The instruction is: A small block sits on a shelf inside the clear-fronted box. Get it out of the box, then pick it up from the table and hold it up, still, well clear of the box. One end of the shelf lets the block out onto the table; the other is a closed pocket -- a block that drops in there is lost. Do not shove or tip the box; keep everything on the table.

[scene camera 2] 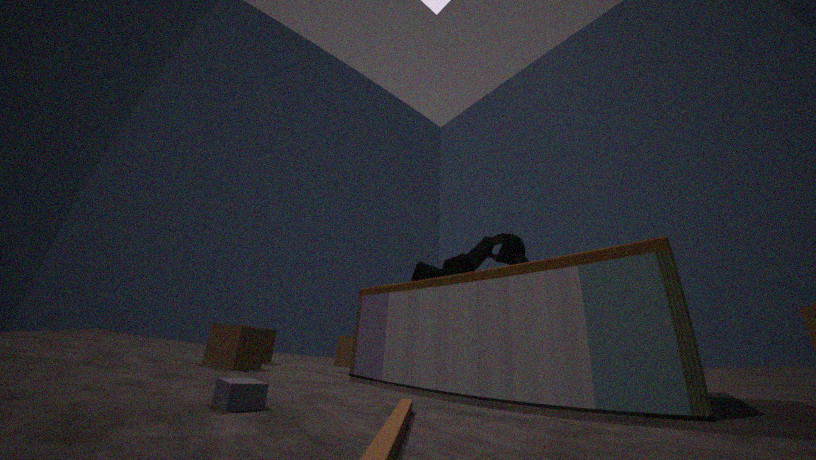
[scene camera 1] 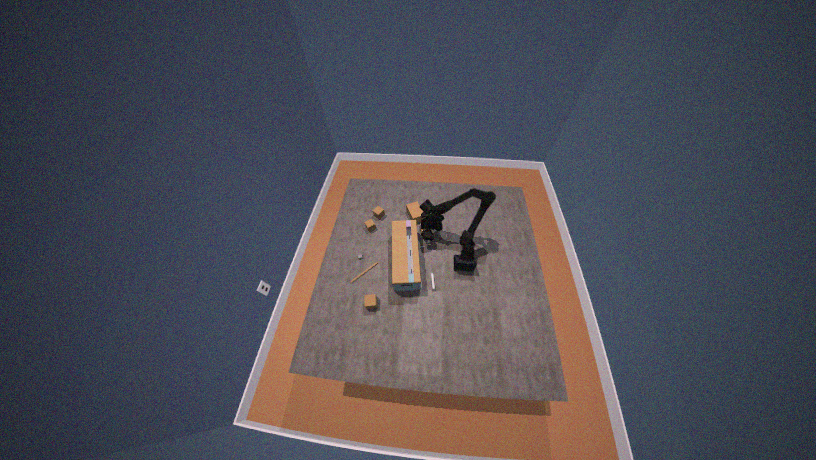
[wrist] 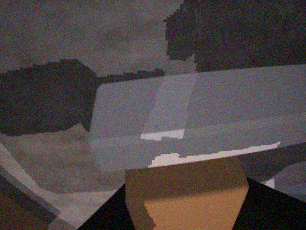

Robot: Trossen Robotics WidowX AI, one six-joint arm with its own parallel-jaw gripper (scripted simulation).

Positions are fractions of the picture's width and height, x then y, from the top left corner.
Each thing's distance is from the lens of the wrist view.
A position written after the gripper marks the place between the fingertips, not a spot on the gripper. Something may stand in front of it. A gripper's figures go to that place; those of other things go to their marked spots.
gripper (wrist: 0.59, 0.81): 0.10 m
long box (wrist: 0.49, 0.53): 0.06 m
